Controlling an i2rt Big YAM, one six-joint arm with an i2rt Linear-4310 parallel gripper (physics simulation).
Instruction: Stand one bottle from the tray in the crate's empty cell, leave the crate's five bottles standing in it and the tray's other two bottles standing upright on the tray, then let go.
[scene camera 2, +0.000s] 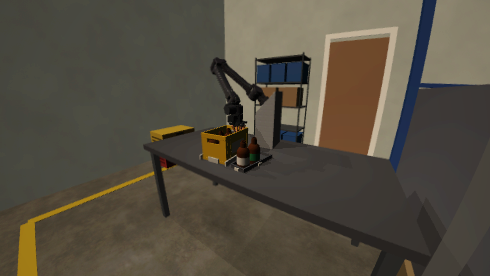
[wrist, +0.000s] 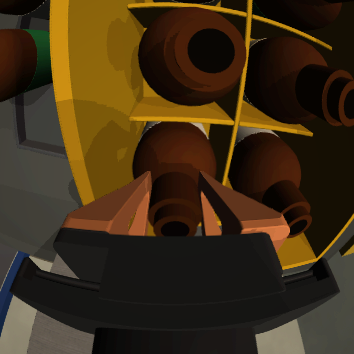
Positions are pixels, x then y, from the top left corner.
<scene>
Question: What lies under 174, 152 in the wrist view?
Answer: A brown white-labelled bottle.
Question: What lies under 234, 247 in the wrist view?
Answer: My gripper.
</scene>
